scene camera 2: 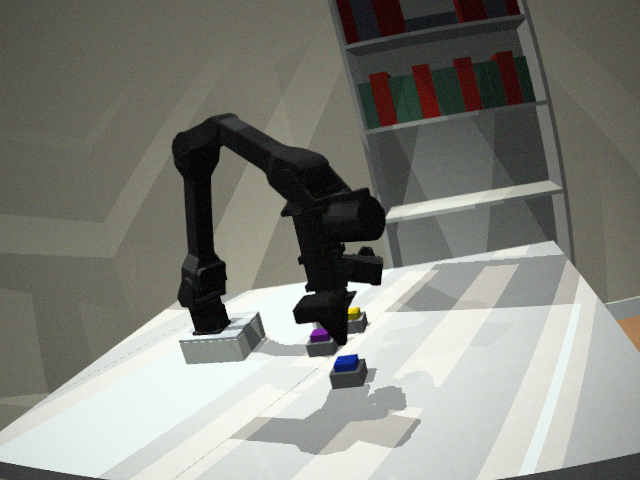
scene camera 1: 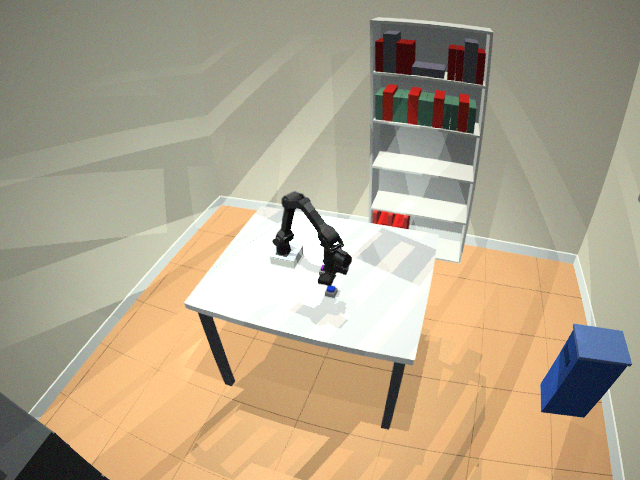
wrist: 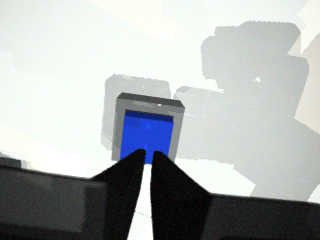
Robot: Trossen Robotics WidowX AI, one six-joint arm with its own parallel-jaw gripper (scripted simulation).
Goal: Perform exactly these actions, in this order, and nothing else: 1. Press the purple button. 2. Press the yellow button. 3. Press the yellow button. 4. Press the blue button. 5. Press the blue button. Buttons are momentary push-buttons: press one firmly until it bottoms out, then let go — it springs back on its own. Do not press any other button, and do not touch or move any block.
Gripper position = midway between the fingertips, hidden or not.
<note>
The gripper (scene camera 2: pixel 343 344) is shut and holds nothing. Also in view: a blue button (wrist: pixel 150 132).
The gripper shows as well in the wrist view (wrist: pixel 148 158).
</note>
